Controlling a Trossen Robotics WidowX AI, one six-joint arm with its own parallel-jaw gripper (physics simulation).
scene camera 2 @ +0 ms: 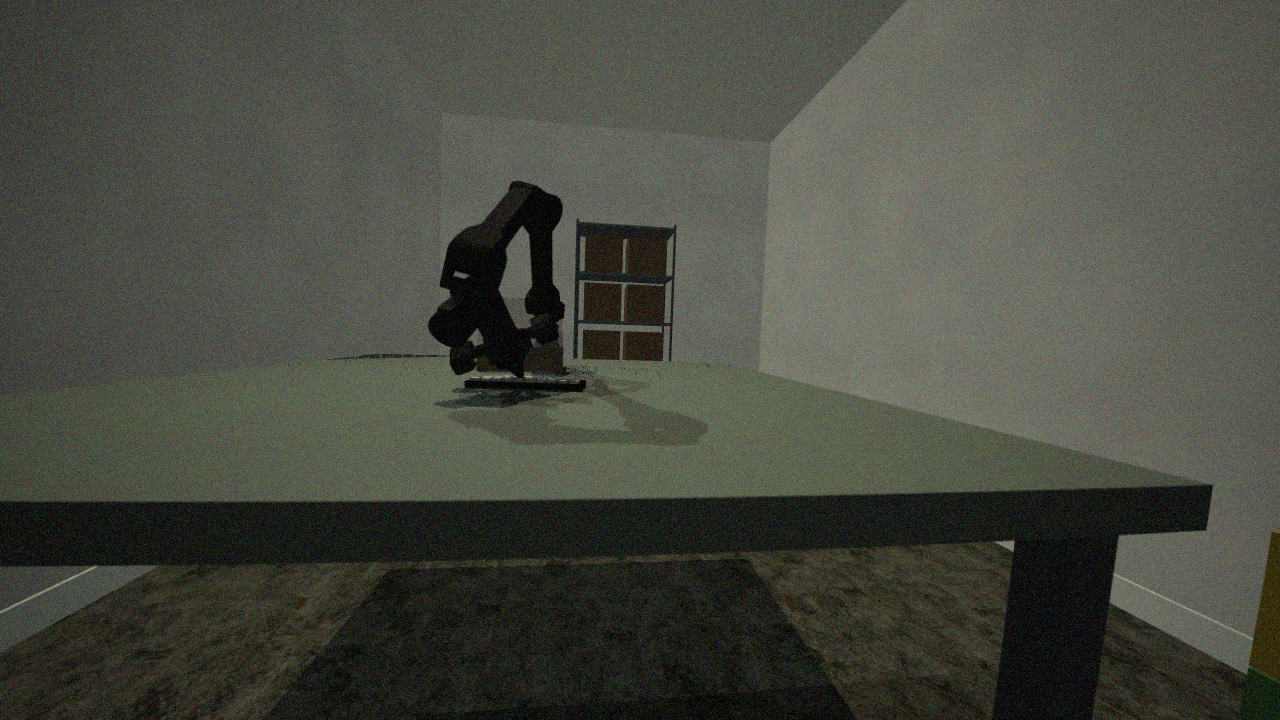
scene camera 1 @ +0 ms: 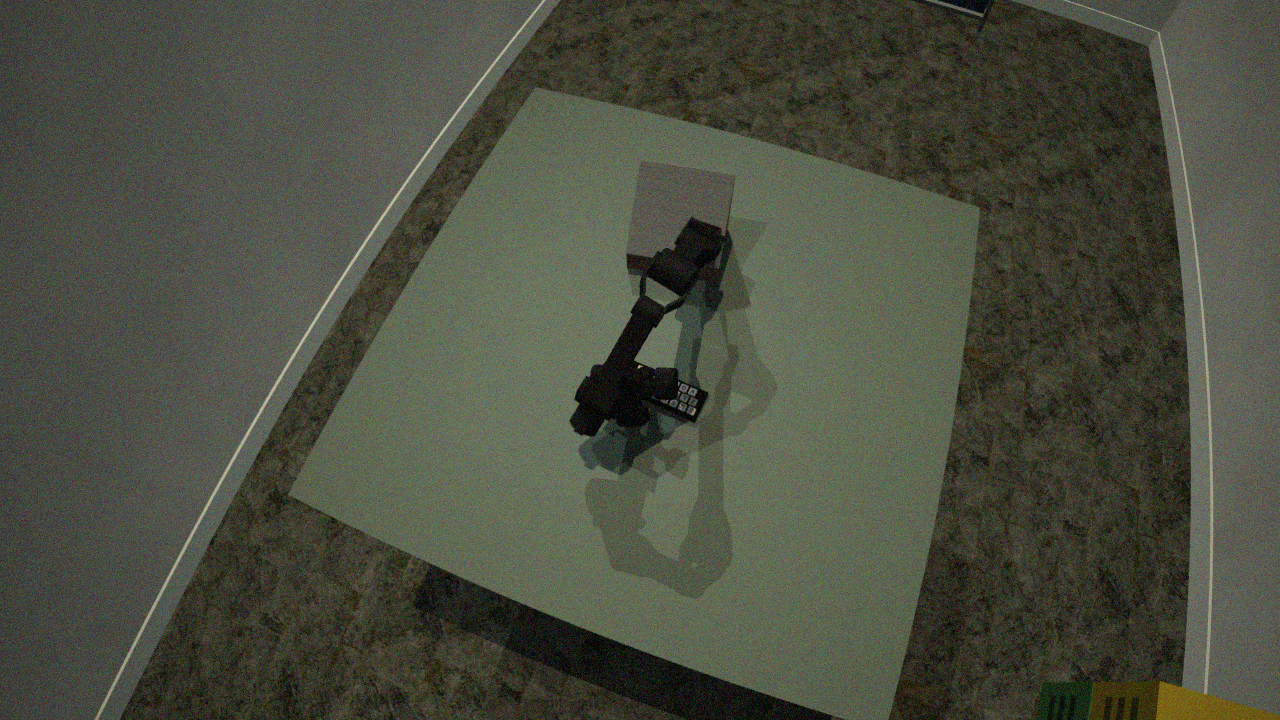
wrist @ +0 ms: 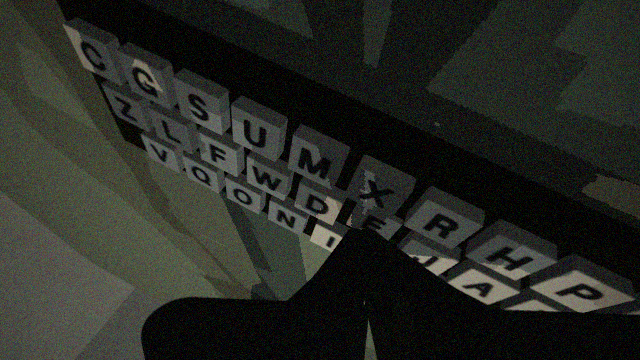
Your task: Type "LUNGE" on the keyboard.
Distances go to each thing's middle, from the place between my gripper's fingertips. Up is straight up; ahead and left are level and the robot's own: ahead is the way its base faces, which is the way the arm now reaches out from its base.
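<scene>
Relative to the black keyboard (scene camera 2: 511, 382), my hand is 1 cm above it, 1 cm short of it and 1 cm to the right of it.
</scene>
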